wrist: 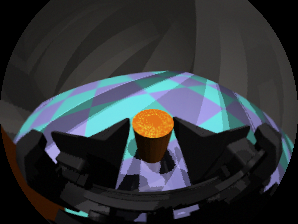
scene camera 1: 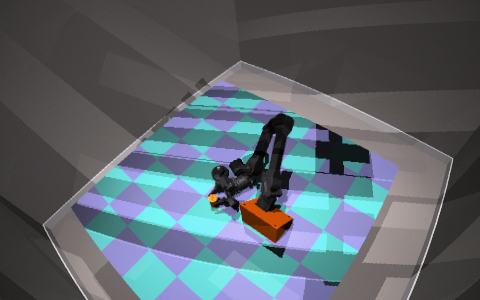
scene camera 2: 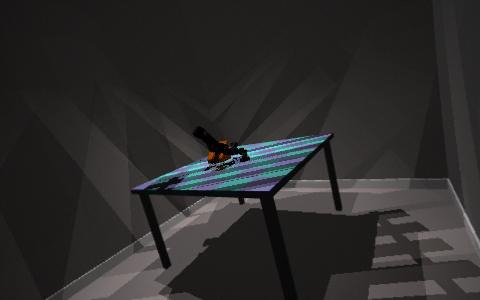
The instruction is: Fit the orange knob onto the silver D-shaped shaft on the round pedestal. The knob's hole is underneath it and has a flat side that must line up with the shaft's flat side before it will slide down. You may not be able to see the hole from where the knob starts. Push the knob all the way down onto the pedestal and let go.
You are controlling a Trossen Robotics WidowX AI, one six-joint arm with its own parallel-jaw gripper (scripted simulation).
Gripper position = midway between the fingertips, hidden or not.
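Observation:
Orange knob [wrist: 153,128] in sight. My gripper [wrist: 151,120] too.

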